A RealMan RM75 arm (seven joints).
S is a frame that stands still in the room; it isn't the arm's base.
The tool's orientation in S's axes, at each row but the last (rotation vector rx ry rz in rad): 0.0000 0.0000 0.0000; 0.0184 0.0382 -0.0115; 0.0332 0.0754 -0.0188; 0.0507 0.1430 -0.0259; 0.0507 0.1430 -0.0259; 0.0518 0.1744 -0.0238; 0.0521 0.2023 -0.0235; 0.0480 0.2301 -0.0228; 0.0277 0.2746 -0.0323; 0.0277 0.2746 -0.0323; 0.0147 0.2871 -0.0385
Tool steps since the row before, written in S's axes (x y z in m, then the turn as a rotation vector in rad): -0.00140 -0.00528 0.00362 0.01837 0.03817 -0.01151; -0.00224 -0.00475 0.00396 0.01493 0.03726 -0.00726; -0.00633 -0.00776 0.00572 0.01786 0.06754 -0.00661; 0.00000 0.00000 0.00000 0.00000 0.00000 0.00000; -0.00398 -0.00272 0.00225 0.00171 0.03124 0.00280; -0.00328 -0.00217 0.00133 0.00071 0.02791 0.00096; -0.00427 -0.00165 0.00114 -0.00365 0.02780 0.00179; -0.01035 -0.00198 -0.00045 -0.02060 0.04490 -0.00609; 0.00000 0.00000 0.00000 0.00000 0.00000 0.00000; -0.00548 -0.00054 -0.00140 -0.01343 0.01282 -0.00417; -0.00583 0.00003 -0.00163 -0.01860 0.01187 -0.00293
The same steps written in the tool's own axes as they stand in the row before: -0.00140 -0.00528 0.00362 0.01837 0.03817 -0.01151; -0.00234 -0.00470 0.00396 0.01478 0.03730 -0.00738; -0.00661 -0.00770 0.00549 0.01712 0.06763 -0.00754; 0.00000 0.00000 0.00000 0.00000 0.00000 0.00000; -0.00420 -0.00272 0.00180 0.00060 0.03138 0.00137; -0.00342 -0.00219 0.00086 0.00000 0.02793 -0.00043; -0.00438 -0.00171 0.00035 -0.00444 0.02774 -0.00048; -0.00994 -0.00229 -0.00269 -0.01943 0.04398 -0.01286; 0.00000 0.00000 0.00000 0.00000 0.00000 0.00000; -0.00488 -0.00077 -0.00281 -0.01215 0.01223 -0.00805; -0.00513 -0.00022 -0.00321 -0.01742 0.01109 -0.00831
